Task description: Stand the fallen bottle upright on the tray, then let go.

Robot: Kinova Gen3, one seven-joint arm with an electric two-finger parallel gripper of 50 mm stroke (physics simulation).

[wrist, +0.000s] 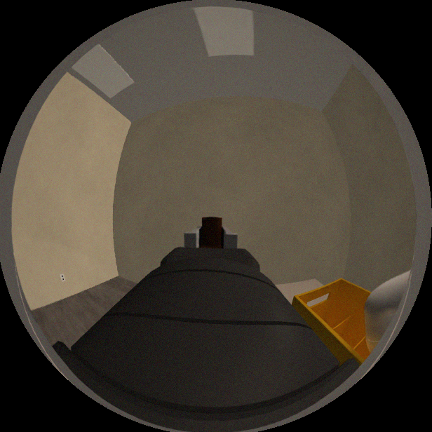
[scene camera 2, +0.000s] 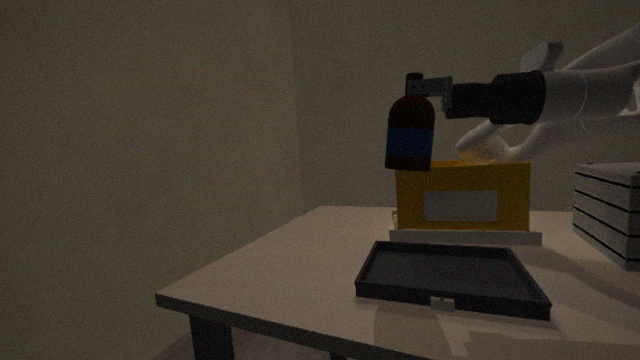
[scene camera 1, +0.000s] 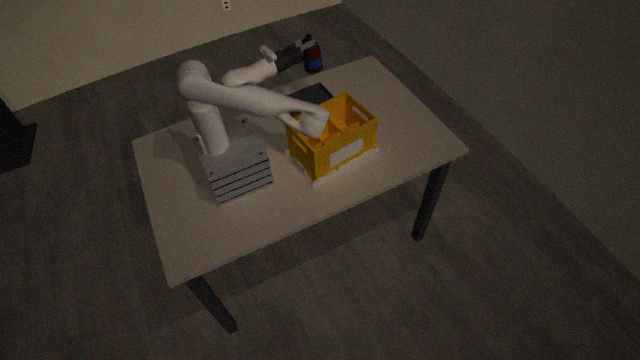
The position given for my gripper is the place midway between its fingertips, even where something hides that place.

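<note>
My gripper (scene camera 2: 406, 89) is visible, also in the wrist view (wrist: 211, 233). A brown bottle (scene camera 2: 411, 119) is visible too.
</note>
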